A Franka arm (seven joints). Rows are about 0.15 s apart.
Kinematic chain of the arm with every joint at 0, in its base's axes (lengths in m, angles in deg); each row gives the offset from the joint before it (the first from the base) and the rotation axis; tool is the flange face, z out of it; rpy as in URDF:
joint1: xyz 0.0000 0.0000 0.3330 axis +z
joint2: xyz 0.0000 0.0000 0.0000 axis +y
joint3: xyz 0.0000 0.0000 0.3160 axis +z
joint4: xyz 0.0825 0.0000 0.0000 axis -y
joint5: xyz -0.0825 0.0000 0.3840 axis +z
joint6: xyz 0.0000 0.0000 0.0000 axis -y
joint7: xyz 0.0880 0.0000 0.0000 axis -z
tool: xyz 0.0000 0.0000 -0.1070 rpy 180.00 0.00 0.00
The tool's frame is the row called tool.
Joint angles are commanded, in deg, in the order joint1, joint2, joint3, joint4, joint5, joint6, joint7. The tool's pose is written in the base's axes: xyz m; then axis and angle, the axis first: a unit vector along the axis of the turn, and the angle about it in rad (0 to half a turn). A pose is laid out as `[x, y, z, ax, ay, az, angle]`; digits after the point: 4 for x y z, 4 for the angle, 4 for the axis.
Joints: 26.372, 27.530, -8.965, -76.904, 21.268, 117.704, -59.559
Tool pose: [0.6755, 0.2567, 0.4807, -0.8048, -0.5717, -0.1595, 2.9679]
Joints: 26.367, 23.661, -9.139, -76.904, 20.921, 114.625, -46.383
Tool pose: [0.6613, 0.2502, 0.5231, -0.8619, -0.4824, -0.1562, 2.9269]
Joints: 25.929, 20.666, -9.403, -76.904, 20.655, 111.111, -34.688
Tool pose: [0.6490, 0.2384, 0.5530, -0.9076, -0.3953, -0.1413, 2.8897]
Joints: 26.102, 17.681, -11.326, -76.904, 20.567, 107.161, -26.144
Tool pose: [0.6373, 0.2176, 0.5819, -0.9381, -0.3226, -0.1259, 2.8708]
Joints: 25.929, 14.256, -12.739, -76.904, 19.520, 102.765, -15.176
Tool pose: [0.6212, 0.1948, 0.6133, -0.9674, -0.2299, -0.1060, 2.8603]
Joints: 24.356, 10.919, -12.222, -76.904, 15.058, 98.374, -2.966
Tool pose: [0.6038, 0.1696, 0.6402, -0.9882, -0.1278, -0.0846, 2.9044]
